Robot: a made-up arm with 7 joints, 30 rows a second.
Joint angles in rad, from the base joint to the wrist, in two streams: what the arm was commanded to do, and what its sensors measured. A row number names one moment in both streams.
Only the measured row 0 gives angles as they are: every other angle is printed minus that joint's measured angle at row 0.
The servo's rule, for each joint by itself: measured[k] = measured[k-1] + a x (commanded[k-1-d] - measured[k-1]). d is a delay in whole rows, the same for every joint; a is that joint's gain. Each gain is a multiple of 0.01, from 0.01 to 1. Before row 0 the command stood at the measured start. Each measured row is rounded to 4 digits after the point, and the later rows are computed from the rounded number. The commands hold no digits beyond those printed.
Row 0, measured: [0.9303 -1.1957 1.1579 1.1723 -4.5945 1.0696 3.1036]
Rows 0 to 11, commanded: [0.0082 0.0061 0.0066 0.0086 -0.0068 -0.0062 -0.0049]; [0.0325 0.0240 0.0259 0.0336 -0.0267 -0.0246 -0.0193]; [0.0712 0.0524 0.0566 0.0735 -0.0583 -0.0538 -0.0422]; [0.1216 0.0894 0.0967 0.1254 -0.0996 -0.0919 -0.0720]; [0.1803 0.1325 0.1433 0.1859 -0.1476 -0.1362 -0.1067]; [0.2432 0.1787 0.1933 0.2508 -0.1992 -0.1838 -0.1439]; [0.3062 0.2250 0.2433 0.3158 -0.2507 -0.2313 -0.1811]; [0.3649 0.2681 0.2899 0.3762 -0.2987 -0.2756 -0.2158]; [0.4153 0.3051 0.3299 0.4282 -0.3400 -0.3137 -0.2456]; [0.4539 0.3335 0.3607 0.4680 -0.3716 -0.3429 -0.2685]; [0.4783 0.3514 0.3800 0.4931 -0.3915 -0.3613 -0.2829]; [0.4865 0.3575 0.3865 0.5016 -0.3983 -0.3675 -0.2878]
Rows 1 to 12, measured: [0.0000 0.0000 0.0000 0.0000 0.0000 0.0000 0.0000]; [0.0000 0.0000 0.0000 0.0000 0.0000 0.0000 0.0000]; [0.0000 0.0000 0.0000 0.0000 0.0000 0.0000 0.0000]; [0.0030 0.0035 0.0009 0.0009 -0.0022 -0.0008 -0.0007]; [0.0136 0.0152 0.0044 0.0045 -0.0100 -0.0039 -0.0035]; [0.0343 0.0364 0.0117 0.0121 -0.0255 -0.0104 -0.0093]; [0.0657 0.0666 0.0236 0.0246 -0.0492 -0.0210 -0.0187]; [0.1070 0.1042 0.0404 0.0423 -0.0807 -0.0360 -0.0319]; [0.1560 0.1467 0.0618 0.0652 -0.1186 -0.0552 -0.0487]; [0.2101 0.1913 0.0872 0.0928 -0.1609 -0.0781 -0.0686]; [0.2658 0.2351 0.1156 0.1240 -0.2050 -0.1038 -0.0907]; [0.3196 0.2750 0.1456 0.1575 -0.2482 -0.1311 -0.1139]
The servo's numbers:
d 3
a 0.36 0.57 0.14 0.11 0.32 0.13 0.15

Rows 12 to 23, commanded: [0.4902 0.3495 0.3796 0.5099 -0.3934 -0.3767 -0.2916]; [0.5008 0.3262 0.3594 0.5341 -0.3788 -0.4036 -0.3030]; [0.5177 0.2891 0.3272 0.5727 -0.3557 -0.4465 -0.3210]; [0.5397 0.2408 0.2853 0.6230 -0.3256 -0.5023 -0.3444]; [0.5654 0.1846 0.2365 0.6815 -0.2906 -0.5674 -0.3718]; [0.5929 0.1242 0.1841 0.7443 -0.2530 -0.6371 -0.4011]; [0.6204 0.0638 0.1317 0.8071 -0.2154 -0.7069 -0.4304]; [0.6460 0.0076 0.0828 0.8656 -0.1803 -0.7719 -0.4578]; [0.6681 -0.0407 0.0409 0.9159 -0.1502 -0.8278 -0.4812]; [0.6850 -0.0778 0.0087 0.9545 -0.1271 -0.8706 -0.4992]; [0.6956 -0.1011 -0.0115 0.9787 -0.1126 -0.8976 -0.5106]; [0.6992 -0.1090 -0.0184 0.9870 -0.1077 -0.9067 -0.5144]
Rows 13 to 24, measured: [0.3679 0.3083 0.1757 0.1917 -0.2877 -0.1586 -0.1371]; [0.4076 0.3329 0.2043 0.2249 -0.3209 -0.1850 -0.1590]; [0.4360 0.3469 0.2298 0.2553 -0.3457 -0.2087 -0.1783]; [0.4555 0.3484 0.2508 0.2833 -0.3610 -0.2305 -0.1953]; [0.4718 0.3357 0.2660 0.3109 -0.3667 -0.2530 -0.2115]; [0.4883 0.3091 0.2746 0.3397 -0.3632 -0.2782 -0.2279]; [0.5068 0.2702 0.2761 0.3709 -0.3512 -0.3073 -0.2454]; [0.5279 0.2214 0.2706 0.4051 -0.3318 -0.3411 -0.2644]; [0.5513 0.1660 0.2585 0.4424 -0.3066 -0.3796 -0.2849]; [0.5762 0.1077 0.2407 0.4825 -0.2774 -0.4221 -0.3067]; [0.6013 0.0506 0.2186 0.5246 -0.2463 -0.4676 -0.3294]; [0.6253 -0.0014 0.1937 0.5676 -0.2155 -0.5144 -0.3522]
